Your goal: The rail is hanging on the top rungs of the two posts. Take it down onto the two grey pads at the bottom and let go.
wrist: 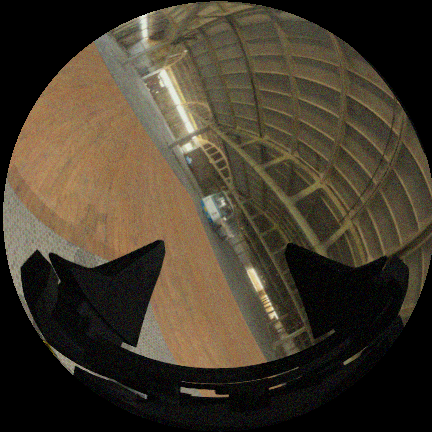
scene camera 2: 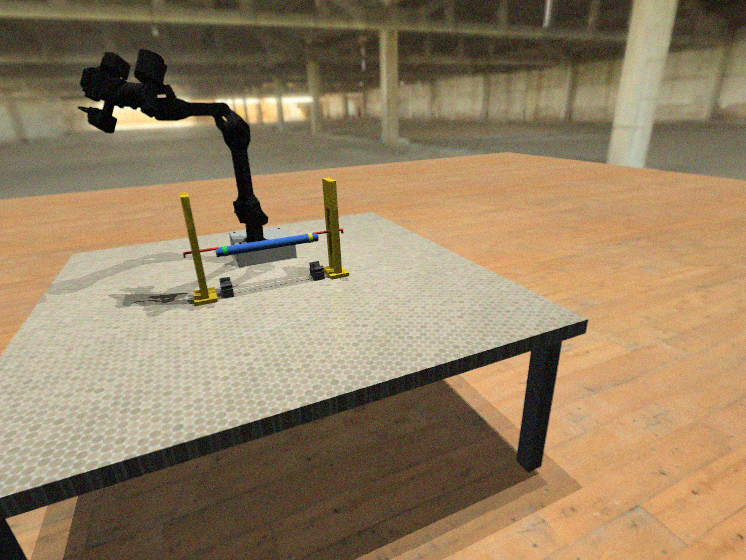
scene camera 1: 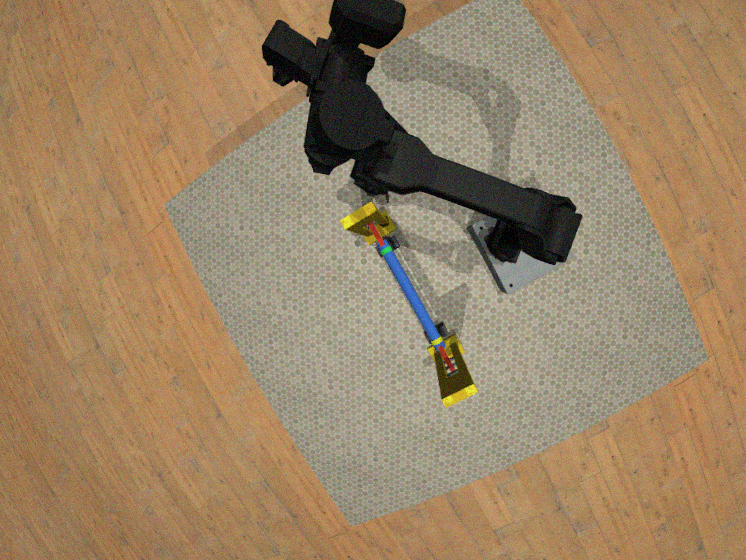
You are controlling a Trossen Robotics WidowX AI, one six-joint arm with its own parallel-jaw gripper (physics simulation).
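Places are measured from the arm's base along level axes (x ahead, y left, z up), in millimetres.
Pixels of known places: gripper, fingertip midpoint: (wrist: 227, 249) (scene camera 2: 83, 91); arm's base, origin of the base link: (scene camera 2: 255, 240) (scene camera 1: 500, 242).
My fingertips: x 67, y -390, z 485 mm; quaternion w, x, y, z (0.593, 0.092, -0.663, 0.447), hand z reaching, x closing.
Note:
For each thing: its middle in the pictures, then the offset to it from my fingertips. Level surfaces: height alone.
- blue bar, body centre: (scene camera 1: 411, 295) (scene camera 2: 268, 244) dx +193, dy +372, dz -429 mm
- left post, body centre: (scene camera 1: 369, 223) (scene camera 2: 195, 248) dx +177, dy +173, dz -409 mm
- right post, body centre: (scene camera 1: 451, 368) (scene camera 2: 332, 228) dx +209, dy +571, dz -409 mm
- patterned table top, its level: dz -559 mm
The rail is a blue bar (scene camera 1: 412, 295) (scene camera 2: 268, 244) with thin red ends, a green band near one end and a yellow band near the other. It hangs roughly level between two yellow posts, well above the table, with its red ends at the left post (scene camera 1: 355, 220) (scene camera 2: 192, 247) and the right post (scene camera 1: 459, 394) (scene camera 2: 330, 204). Two dark grey pads (scene camera 2: 226, 287) (scene camera 2: 316, 270) stand low beside the post feet, beneath the rail and apart from it. My gripper (wrist: 227, 249) is open and empty, high and away from the rail, facing the hall. The rail does not show in the wrist view.
My black arm (scene camera 1: 476, 189) (scene camera 2: 242, 165) rises from a grey base plate (scene camera 1: 519, 274) (scene camera 2: 265, 255) behind the rail. The patterned table top (scene camera 1: 337, 385) (scene camera 2: 373, 325) carries the posts and has a dark edge. Wooden floor lies around the table.

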